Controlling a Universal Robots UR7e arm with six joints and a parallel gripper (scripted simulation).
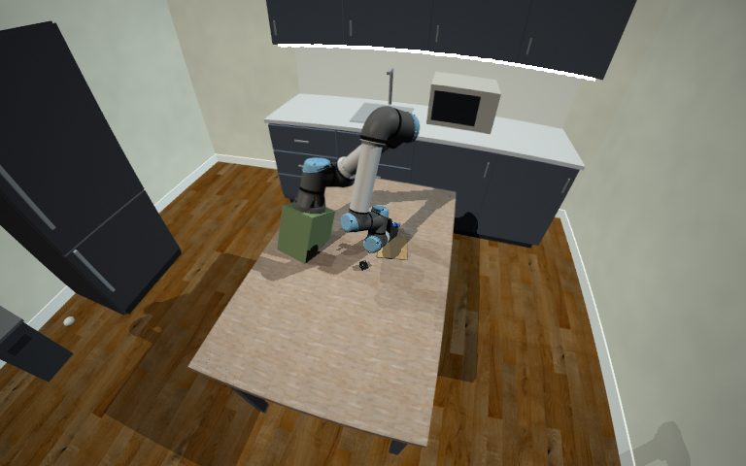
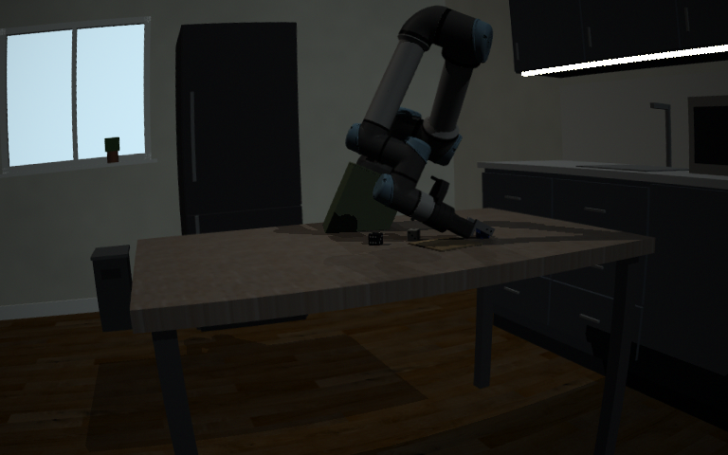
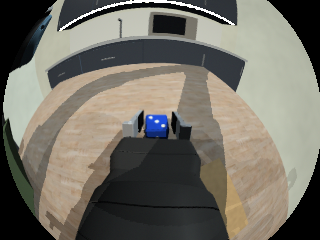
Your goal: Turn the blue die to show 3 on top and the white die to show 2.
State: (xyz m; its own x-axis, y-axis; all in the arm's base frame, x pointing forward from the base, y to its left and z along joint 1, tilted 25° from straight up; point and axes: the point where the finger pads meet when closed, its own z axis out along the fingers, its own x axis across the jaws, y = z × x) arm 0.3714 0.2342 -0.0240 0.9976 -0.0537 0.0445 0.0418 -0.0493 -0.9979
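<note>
The blue die lies 1 cm below my hand. Round my hand: black die 30 cm to the right, 4 cm behind, 1 cm below; white die 19 cm to the right, 6 cm behind, 1 cm below; tan mat 14 cm to the right, 4 cm ahead, 2 cm below.
</note>
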